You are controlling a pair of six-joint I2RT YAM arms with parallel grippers.
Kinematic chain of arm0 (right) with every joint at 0, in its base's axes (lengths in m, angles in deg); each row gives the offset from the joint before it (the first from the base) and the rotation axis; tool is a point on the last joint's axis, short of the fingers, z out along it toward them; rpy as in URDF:
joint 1: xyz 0 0 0.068 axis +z
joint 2: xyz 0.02 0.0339 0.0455 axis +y
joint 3: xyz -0.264 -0.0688 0 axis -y
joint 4: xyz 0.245 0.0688 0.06 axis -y
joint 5: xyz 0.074 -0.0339 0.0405 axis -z
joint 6: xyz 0.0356 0 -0.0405 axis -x
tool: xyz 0 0 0 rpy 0 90 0
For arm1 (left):
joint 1: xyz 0 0 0.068 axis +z
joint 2: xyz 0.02 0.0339 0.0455 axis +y
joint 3: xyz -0.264 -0.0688 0 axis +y
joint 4: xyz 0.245 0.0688 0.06 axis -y
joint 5: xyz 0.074 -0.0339 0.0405 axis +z
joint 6: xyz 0.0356 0 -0.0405 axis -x
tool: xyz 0 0 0 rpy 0 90 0
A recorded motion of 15 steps. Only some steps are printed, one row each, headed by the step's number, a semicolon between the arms.
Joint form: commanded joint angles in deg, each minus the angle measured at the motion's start. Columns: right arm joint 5, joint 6, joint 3, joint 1, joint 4, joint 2; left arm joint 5, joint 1, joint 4, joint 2, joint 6, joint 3.
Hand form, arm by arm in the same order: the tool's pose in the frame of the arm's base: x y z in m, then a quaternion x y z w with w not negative. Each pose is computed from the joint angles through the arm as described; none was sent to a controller.
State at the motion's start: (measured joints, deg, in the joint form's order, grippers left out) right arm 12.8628 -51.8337 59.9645 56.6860 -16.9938 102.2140; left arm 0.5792 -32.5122 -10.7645 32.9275 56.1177 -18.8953
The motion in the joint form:
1: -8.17 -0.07 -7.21 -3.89 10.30 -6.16; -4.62 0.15 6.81 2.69 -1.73 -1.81
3: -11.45 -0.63 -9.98 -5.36 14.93 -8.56; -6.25 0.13 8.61 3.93 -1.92 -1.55
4: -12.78 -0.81 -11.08 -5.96 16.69 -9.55; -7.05 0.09 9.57 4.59 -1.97 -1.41
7: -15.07 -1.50 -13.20 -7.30 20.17 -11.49; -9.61 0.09 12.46 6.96 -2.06 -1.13
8: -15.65 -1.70 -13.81 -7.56 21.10 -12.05; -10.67 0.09 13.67 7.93 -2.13 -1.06
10: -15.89 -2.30 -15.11 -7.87 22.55 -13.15; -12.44 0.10 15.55 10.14 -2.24 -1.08
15: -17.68 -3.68 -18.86 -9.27 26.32 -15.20; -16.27 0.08 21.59 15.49 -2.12 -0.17
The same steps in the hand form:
1: 0.2065 0.2672 0.1678 0.00669 0.93897 0.24711 0.23924; 0.1348 -0.0884 0.2268 -0.13516 0.80188 -0.42006 0.40283
3: 0.2081 0.2586 0.1727 0.01384 0.92615 0.28940 0.24147; 0.1370 -0.0911 0.2253 -0.12509 0.80173 -0.42903 0.39687
4: 0.2086 0.2550 0.1748 0.01569 0.92065 0.30563 0.24236; 0.1381 -0.0925 0.2246 -0.12019 0.80152 -0.43371 0.39372
7: 0.2101 0.2471 0.1790 0.02329 0.90874 0.33613 0.24629; 0.1422 -0.0969 0.2220 -0.10617 0.80168 -0.44706 0.38233
8: 0.2099 0.2451 0.1802 0.02454 0.90541 0.34423 0.24726; 0.1438 -0.0987 0.2212 -0.09998 0.80131 -0.45272 0.37809
10: 0.2084 0.2411 0.1812 0.03036 0.90053 0.35365 0.25113; 0.1475 -0.1023 0.2187 -0.09070 0.80341 -0.45944 0.36772
15: 0.2060 0.2286 0.1777 0.04418 0.89162 0.37465 0.25039; 0.1555 -0.1102 0.2088 -0.07212 0.80483 -0.47693 0.34581

